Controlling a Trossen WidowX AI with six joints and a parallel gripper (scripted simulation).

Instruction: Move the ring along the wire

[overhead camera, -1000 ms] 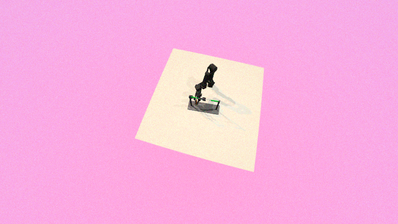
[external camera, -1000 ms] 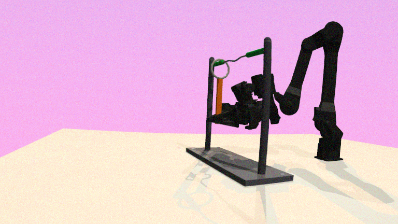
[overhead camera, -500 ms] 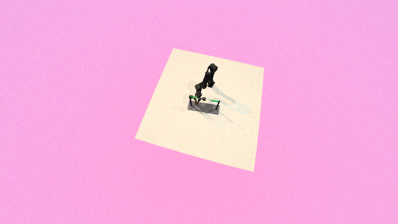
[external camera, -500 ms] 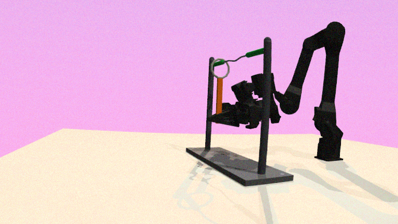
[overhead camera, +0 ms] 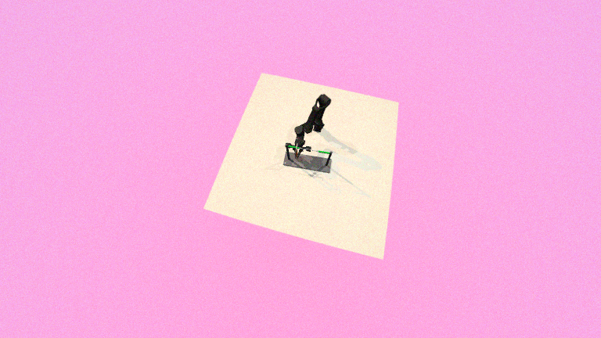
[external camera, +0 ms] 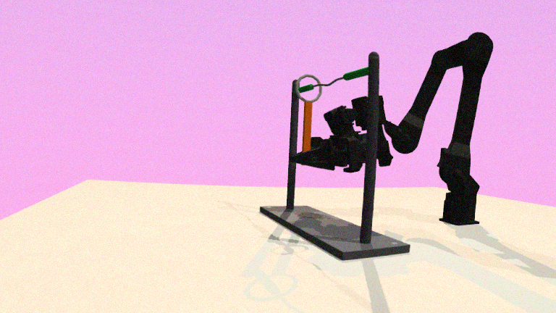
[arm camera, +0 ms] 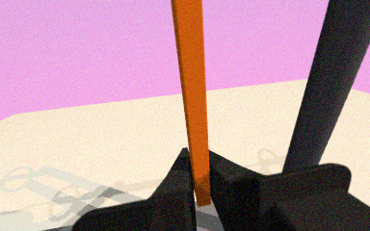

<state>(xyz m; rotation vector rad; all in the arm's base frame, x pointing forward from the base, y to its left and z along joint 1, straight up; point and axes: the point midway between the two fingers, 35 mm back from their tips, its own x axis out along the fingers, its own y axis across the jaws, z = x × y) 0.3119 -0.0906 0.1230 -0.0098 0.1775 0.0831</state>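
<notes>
My gripper tip is now 80 mm to the right of the clamp rig, 30 mm past it and 20 mm below it.
</notes>
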